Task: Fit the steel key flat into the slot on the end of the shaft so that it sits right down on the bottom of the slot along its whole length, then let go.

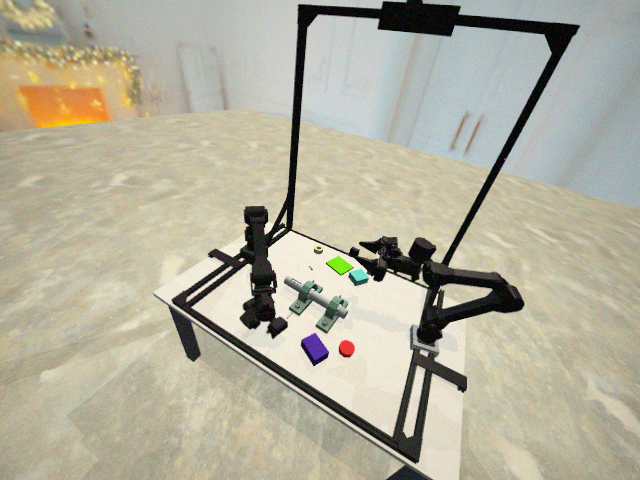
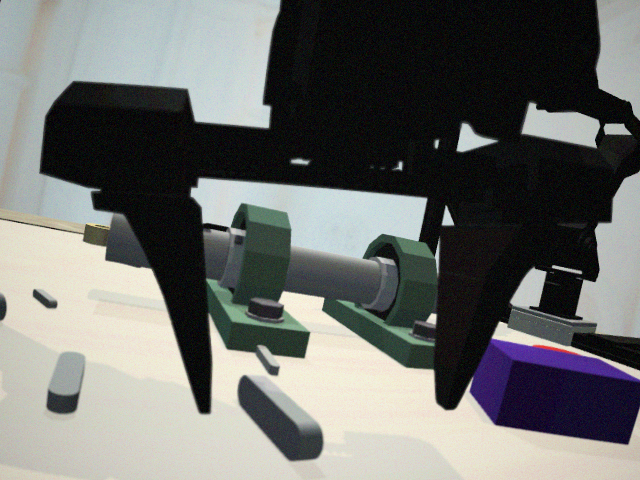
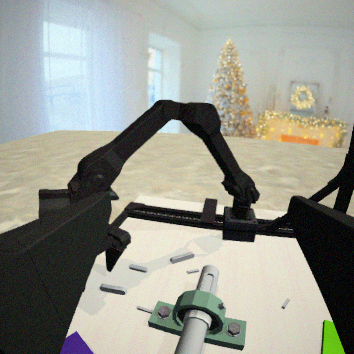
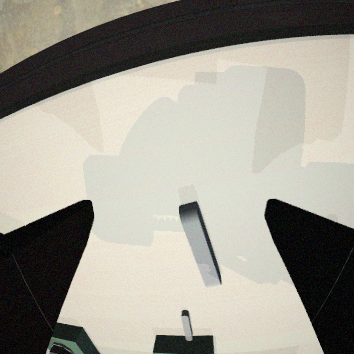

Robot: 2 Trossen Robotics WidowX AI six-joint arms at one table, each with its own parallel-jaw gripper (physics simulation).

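Frame: origin at the left arm's base, x ahead, y left, z up, level; metres.
Seen in the pictures: left gripper, fingertip midpoint: [image 1: 357, 249] [image 3: 202, 203]; right gripper, fingertip midpoint: [image 1: 265, 331] [image 2: 332, 411] [image 3: 95, 280] [image 4: 180, 208]; left arm's base at its link origin: [image 1: 425, 337] [image 2: 555, 314]; right arm's base at its link origin: [image 3: 239, 213].
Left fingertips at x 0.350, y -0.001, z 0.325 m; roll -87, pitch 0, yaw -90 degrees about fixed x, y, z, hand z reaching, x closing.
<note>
Pixels of each thing's top centre, then the offset from my left fingertips to it.
- grey shaft at its top centre: [image 2: 299, 241] [image 3: 194, 322] [image 1: 315, 292] 0.286 m down, 0.122 m ahead, 0.022 m right
- large key at its top centre: [image 2: 279, 396] [image 4: 201, 255] [image 3: 112, 286] 0.344 m down, 0.240 m ahead, 0.154 m left
- small key at its top centre: [image 2: 268, 355] [image 4: 186, 328] [image 3: 144, 308] 0.353 m down, 0.195 m ahead, 0.073 m left
- purple block at its top centre: [image 2: 561, 359] [image 1: 315, 345] 0.320 m down, 0.054 m ahead, 0.189 m left
- red disc at its top centre: [image 2: 563, 354] [image 1: 347, 347] 0.334 m down, 0.058 m back, 0.146 m left
- teal block at its top centre: [image 1: 359, 274] 0.324 m down, 0.041 m back, 0.252 m right
- green sheet at its top centre: [image 3: 346, 347] [image 1: 339, 264] 0.350 m down, 0.068 m ahead, 0.317 m right
- brass ring at its top centre: [image 2: 103, 226] [image 1: 318, 247] 0.335 m down, 0.208 m ahead, 0.389 m right
A grey shaft [image 1: 323, 299] [image 2: 330, 269] [image 3: 191, 335] lies level in two green supports. Its end slot [image 3: 210, 275] faces up, and I see no key in it. Several grey round-ended keys of different sizes lie loose on the table. The large key [image 2: 279, 417] [image 3: 112, 289] [image 4: 200, 245] lies on the table between the spread fingers of my right gripper [image 1: 263, 326] [image 2: 326, 408] [image 4: 180, 208], which is open and touches neither side of it. My left gripper [image 1: 358, 250] [image 3: 202, 203] is open and empty, above the table's far side.
A small key [image 2: 267, 360] [image 3: 144, 309] [image 4: 187, 325] lies by the near support foot [image 2: 268, 335]. Other keys [image 2: 66, 381] [image 3: 182, 257] lie nearby. A purple block [image 1: 314, 348] [image 2: 563, 392], red disc [image 1: 346, 348], teal block [image 1: 358, 276], green sheet [image 1: 339, 265] and brass ring [image 1: 318, 252] surround the shaft.
</note>
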